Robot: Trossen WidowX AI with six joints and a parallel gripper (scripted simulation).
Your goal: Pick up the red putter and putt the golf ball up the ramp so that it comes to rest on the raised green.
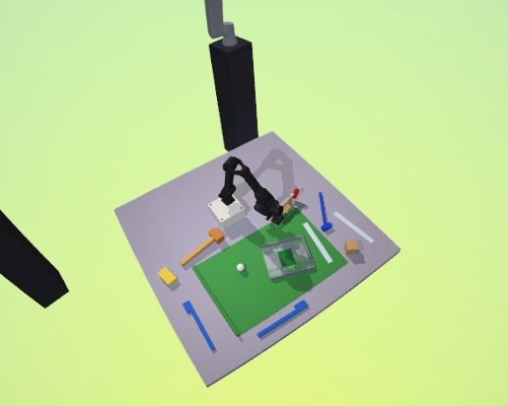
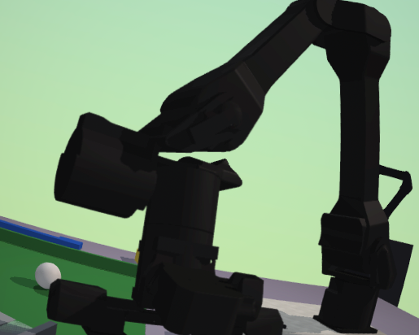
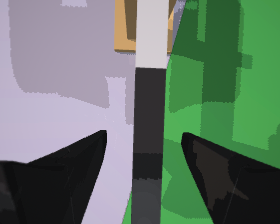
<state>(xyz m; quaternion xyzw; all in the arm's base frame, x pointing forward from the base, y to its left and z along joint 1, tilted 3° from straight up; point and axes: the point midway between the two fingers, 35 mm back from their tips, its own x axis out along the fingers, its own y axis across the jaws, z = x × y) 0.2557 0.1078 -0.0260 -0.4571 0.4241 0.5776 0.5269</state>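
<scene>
My gripper tip is 110 mm to the right of the red putter, 30 mm below it and 20 mm past it. The rest, counted from my gripper tip: white golf ball: 350 mm to the right, 120 mm ahead, 10 mm below; wooden stand: 130 mm to the left, 10 mm behind; tan block: 470 mm ahead, 170 mm to the left.
</scene>
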